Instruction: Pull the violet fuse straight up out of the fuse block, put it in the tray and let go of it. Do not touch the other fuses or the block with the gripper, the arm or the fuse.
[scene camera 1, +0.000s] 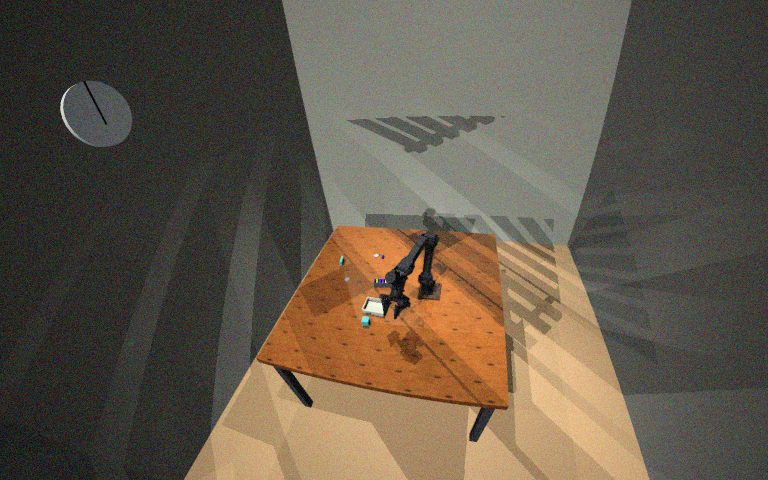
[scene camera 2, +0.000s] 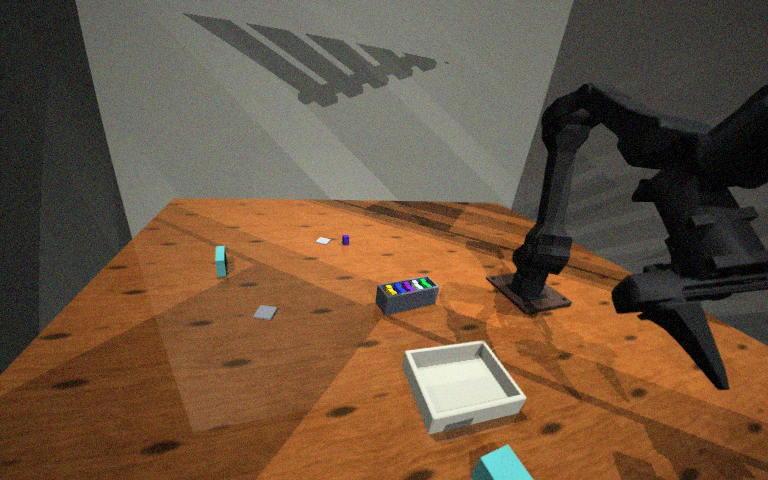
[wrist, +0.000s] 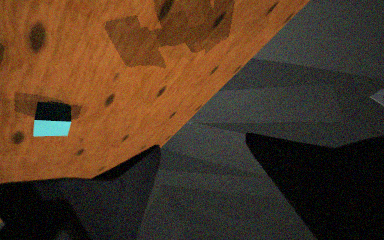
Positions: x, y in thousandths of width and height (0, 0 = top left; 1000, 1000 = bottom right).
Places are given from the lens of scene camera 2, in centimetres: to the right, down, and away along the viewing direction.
white tray (scene camera 2: 590, 805): 10, 20, 38
